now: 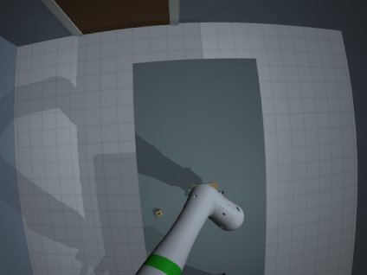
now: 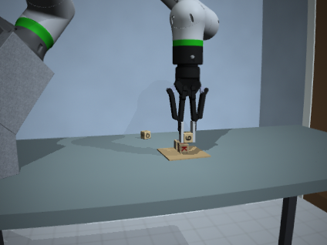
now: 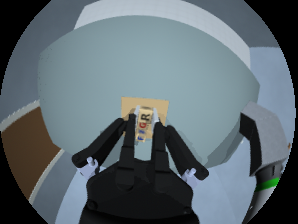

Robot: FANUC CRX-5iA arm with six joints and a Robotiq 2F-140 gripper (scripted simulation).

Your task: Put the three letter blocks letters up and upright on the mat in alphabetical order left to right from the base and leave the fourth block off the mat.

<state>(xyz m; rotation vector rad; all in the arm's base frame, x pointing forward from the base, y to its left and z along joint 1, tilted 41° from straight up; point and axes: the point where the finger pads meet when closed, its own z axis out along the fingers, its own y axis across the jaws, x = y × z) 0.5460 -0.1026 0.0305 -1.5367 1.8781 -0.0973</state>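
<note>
The tan mat is 50 mm to the left of my hand and 80 mm below it.
</note>
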